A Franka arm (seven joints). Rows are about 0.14 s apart.
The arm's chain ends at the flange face. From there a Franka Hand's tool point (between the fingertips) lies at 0.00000 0.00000 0.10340 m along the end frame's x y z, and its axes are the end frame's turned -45 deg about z.
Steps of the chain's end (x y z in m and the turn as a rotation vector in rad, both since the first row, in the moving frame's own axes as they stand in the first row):
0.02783 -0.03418 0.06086 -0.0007 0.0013 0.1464
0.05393 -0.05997 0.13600 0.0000 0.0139 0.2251
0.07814 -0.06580 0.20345 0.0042 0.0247 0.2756
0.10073 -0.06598 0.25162 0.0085 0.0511 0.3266
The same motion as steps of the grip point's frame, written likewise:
0.04388 -0.00434 0.06086 -0.0014 0.0004 0.1464
0.08143 -0.00315 0.13599 -0.0098 0.0098 0.2251
0.10366 0.01049 0.20342 -0.0145 0.0204 0.2756
0.12166 0.02834 0.25148 -0.0301 0.0421 0.3266

